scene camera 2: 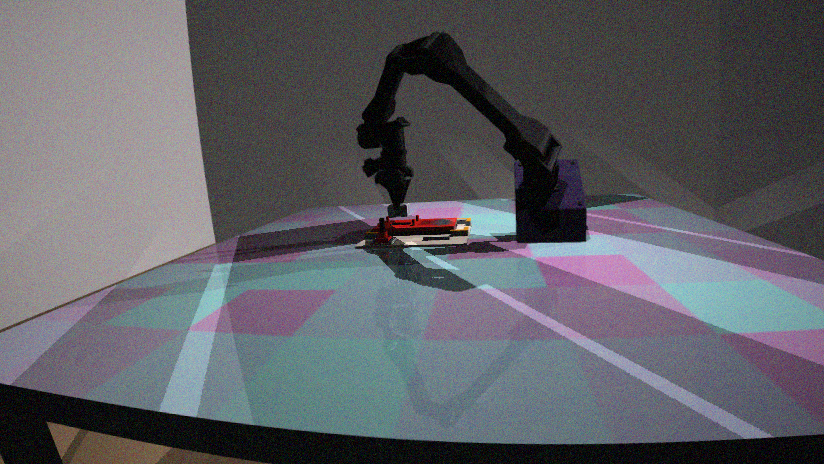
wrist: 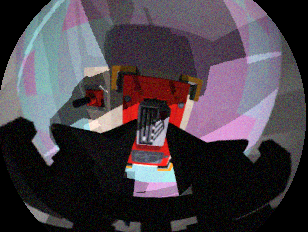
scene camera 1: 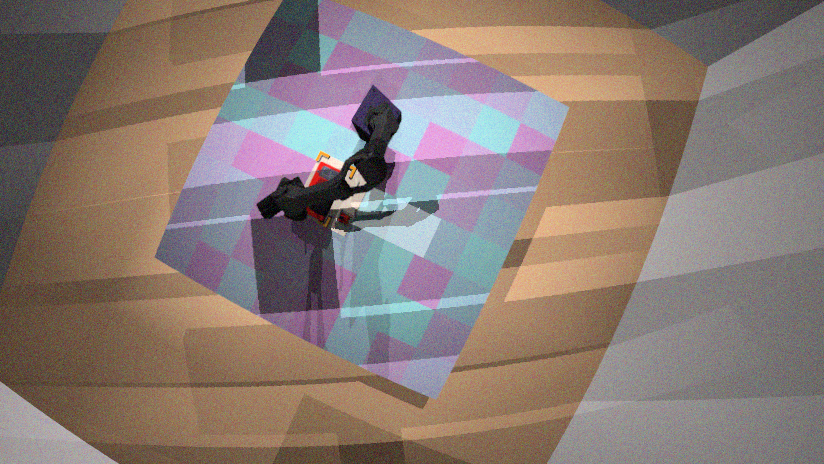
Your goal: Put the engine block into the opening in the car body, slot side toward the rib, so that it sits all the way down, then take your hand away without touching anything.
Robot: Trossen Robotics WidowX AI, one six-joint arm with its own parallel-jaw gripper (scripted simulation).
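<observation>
My gripper in view, holding a grey engine block. A red car body in view as well. In the wrist view, my gripper again.
</observation>
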